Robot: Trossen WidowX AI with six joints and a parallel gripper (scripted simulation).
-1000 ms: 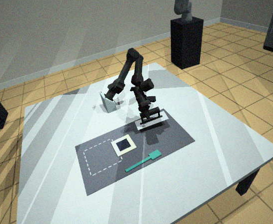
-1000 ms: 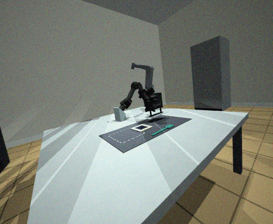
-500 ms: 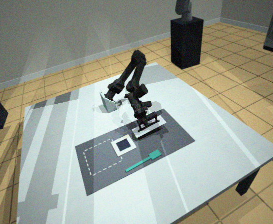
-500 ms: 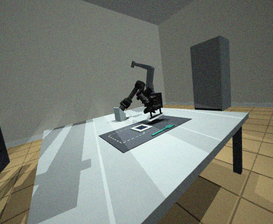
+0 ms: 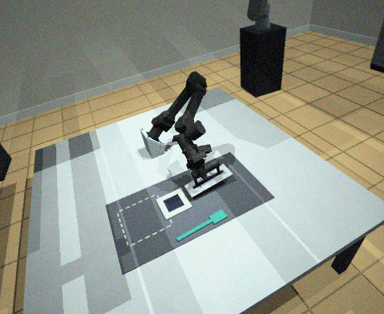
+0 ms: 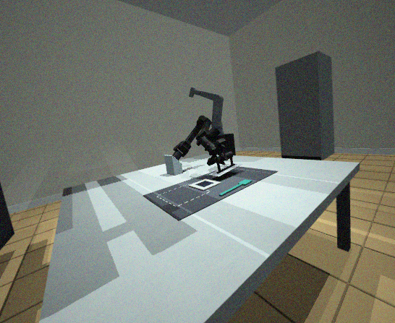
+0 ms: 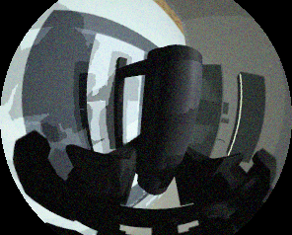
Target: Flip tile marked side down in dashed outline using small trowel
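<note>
Right now the dark mat is 1 cm ahead of my gripper tip, 10 cm to the right of it and 10 cm below it. Also, from my gripper tip: cream tile: 1 cm behind, 15 cm to the right, 8 cm below; then teal trowel: 14 cm ahead, 6 cm to the right, 8 cm below.
</note>
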